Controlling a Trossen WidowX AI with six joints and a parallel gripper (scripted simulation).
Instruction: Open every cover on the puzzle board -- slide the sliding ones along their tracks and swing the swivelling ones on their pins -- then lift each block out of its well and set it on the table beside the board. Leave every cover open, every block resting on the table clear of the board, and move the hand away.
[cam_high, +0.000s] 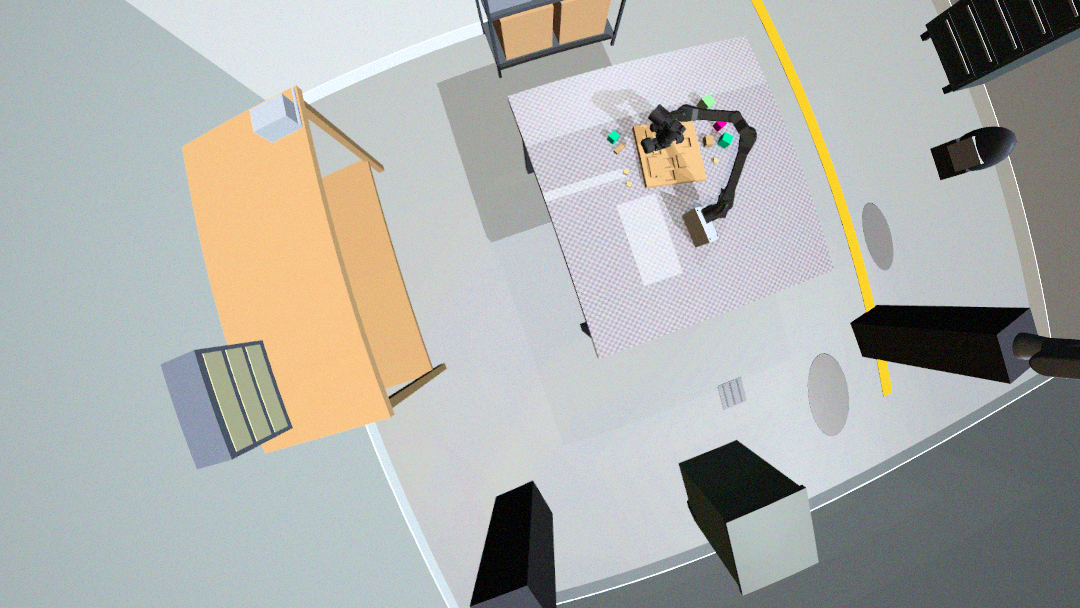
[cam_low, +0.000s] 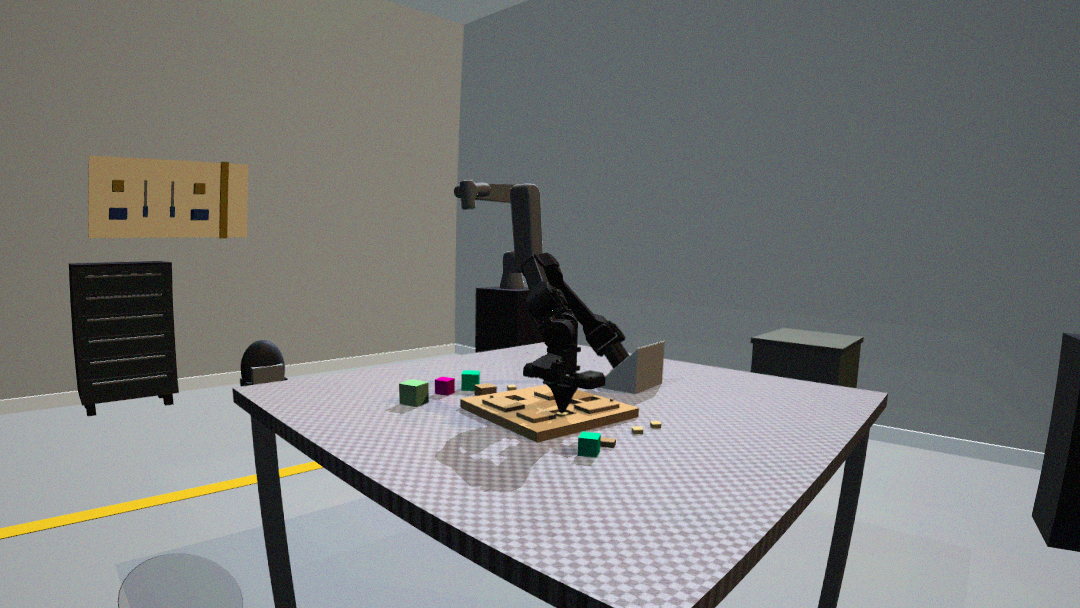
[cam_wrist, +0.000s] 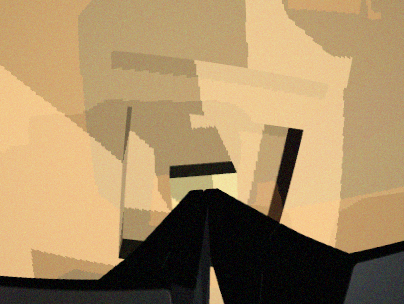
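My gripper tip is now 5 cm to the left of the puzzle board and 2 cm past it. Round my gripper tip: magenta block (37 cm to the right, 2 cm behind); then light green block (35 cm to the right, 10 cm ahead).
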